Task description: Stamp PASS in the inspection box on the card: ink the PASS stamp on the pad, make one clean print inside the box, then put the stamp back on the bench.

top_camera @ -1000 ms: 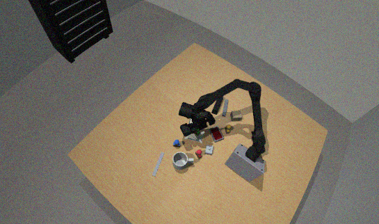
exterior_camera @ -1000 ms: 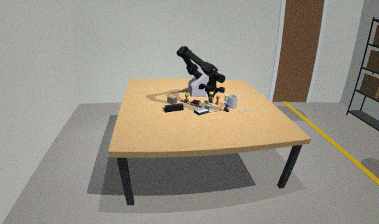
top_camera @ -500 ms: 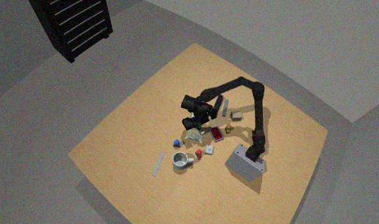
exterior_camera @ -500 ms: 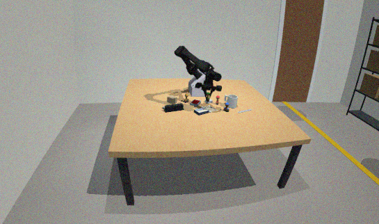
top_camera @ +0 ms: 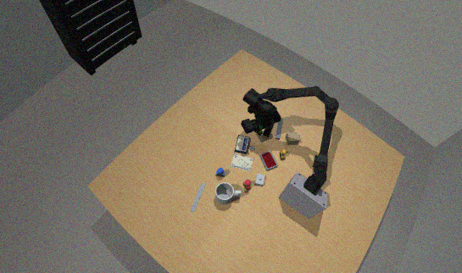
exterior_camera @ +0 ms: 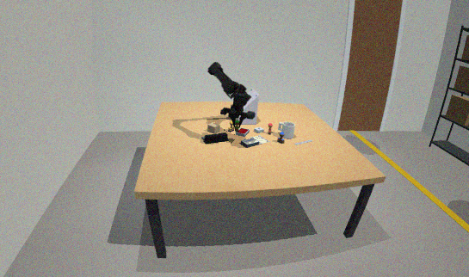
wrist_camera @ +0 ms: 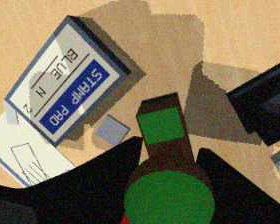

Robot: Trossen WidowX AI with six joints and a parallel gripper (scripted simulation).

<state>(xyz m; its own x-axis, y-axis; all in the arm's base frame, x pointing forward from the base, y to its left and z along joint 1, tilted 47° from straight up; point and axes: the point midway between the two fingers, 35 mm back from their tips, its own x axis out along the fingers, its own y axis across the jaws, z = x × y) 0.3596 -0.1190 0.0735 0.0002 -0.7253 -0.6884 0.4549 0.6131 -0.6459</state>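
Right now my gripper tip is 80 mm to the right of the blue stamp pad tin, 80 mm above it and 40 mm short of it. Also, from my gripper tip: yellow stamp (160 mm behind, 70 mm below); red ink pad (120 mm behind, 80 mm below, 70 mm to the left); green-knobbed stamp (right at my gripper tip).
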